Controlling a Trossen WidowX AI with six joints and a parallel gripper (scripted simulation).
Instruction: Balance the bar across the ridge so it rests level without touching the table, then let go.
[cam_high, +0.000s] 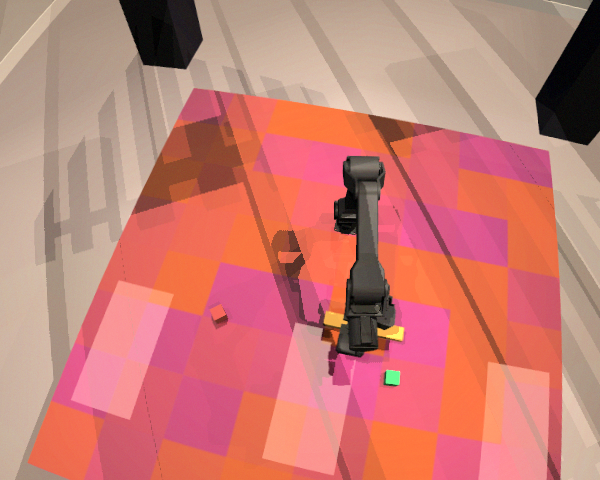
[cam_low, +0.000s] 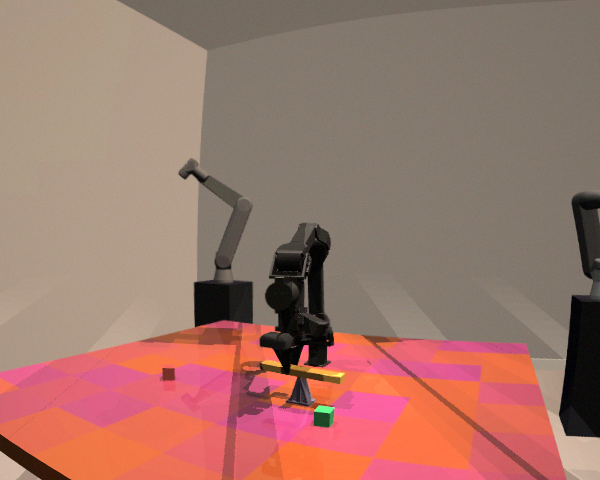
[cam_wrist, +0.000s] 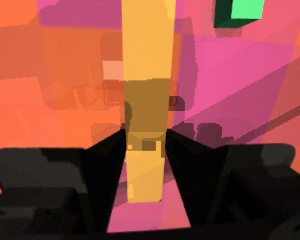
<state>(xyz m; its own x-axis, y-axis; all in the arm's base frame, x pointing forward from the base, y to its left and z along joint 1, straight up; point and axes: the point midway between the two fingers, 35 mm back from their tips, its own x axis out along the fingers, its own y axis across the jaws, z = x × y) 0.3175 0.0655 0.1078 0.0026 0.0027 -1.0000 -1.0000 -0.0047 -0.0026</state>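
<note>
My gripper tip is 30 mm to the right of the yellow bar. Also, from my gripper tip: green cube: 120 mm to the left, 100 mm ahead, 60 mm below; small red cube: 340 mm to the right, 60 mm below, 30 mm ahead.
</note>
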